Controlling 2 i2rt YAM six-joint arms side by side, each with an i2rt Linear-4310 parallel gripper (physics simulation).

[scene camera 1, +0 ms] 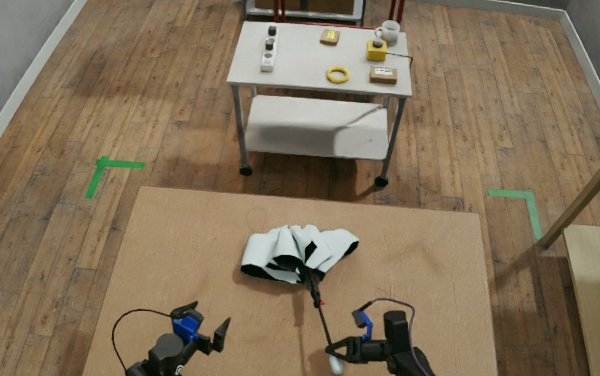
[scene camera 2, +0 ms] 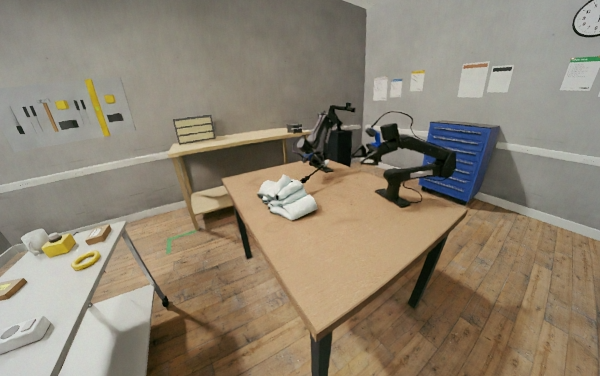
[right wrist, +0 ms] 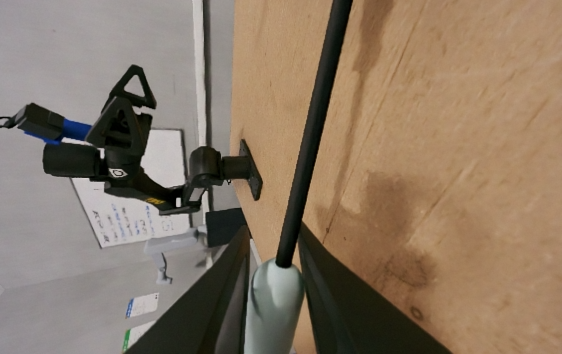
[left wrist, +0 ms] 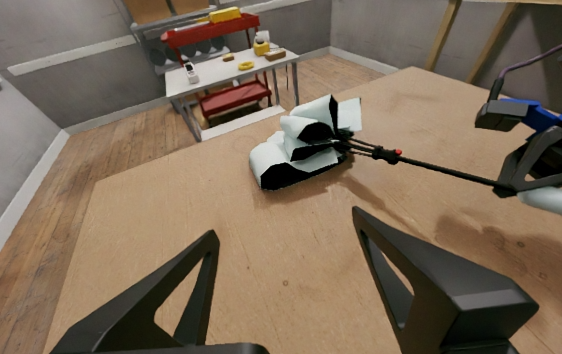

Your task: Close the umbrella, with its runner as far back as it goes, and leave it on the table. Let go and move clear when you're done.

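Observation:
The umbrella's pale canopy (scene camera 1: 300,252) (scene camera 2: 287,197) (left wrist: 305,145) is loosely bunched in folds. Its black runner (scene camera 1: 316,300) (left wrist: 386,154), with a red button, sits on the bare shaft (right wrist: 317,115) near the canopy. The shaft's shadow lies apart from it, so it stands above the tan table (scene camera 1: 425,275) (scene camera 2: 350,280). My right gripper (scene camera 1: 330,349) (scene camera 2: 327,167) (left wrist: 504,191) (right wrist: 273,230) is nearly closed around the shaft where it meets the pale handle (scene camera 1: 336,364) (left wrist: 542,199) (right wrist: 275,310). My left gripper (scene camera 1: 213,311) (scene camera 2: 359,157) (left wrist: 281,224) is open and empty, left of the shaft in scene camera 1.
A white side table (scene camera 1: 300,80) (scene camera 2: 60,310) stands apart beyond the work table, with a yellow ring (scene camera 1: 338,75) (scene camera 2: 86,260) and small boxes on it. A wooden bench (scene camera 2: 240,137) and a blue drawer cabinet (scene camera 2: 450,165) stand near the walls.

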